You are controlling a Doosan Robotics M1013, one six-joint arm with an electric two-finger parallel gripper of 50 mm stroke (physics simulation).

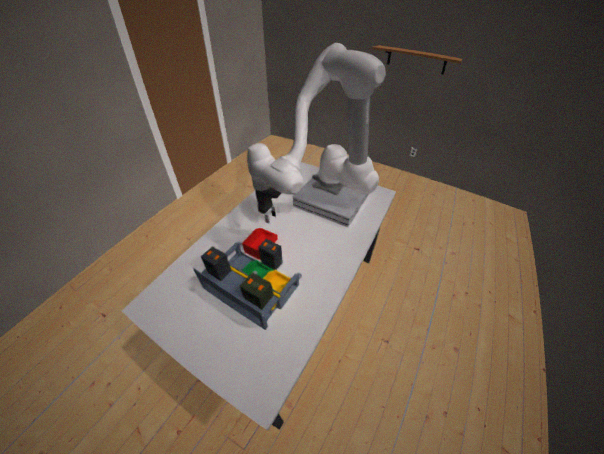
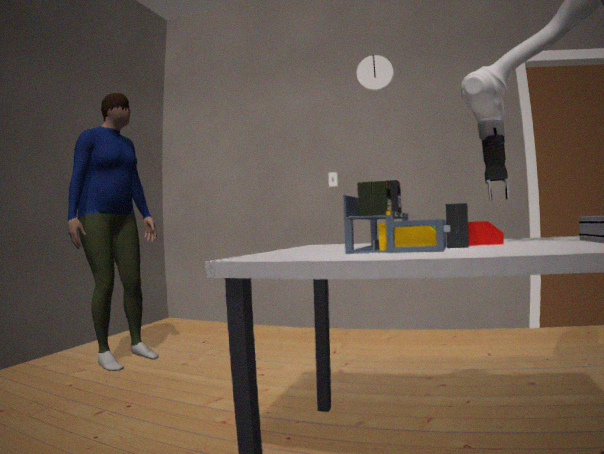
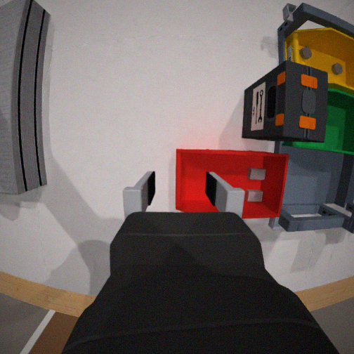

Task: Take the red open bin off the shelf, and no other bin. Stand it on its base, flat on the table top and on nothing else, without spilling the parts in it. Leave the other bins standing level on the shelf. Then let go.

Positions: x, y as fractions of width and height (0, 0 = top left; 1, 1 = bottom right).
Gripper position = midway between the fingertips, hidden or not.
Observation:
I see my gripper (image 2: 0.83, 0.44), a yellow bin (image 2: 0.69, 0.52) and a red bin (image 2: 0.80, 0.51).
The red bin shows as well in image 3 (image 3: 0.54, 0.46). My gripper is seen too in image 3 (image 3: 0.51, 0.52).

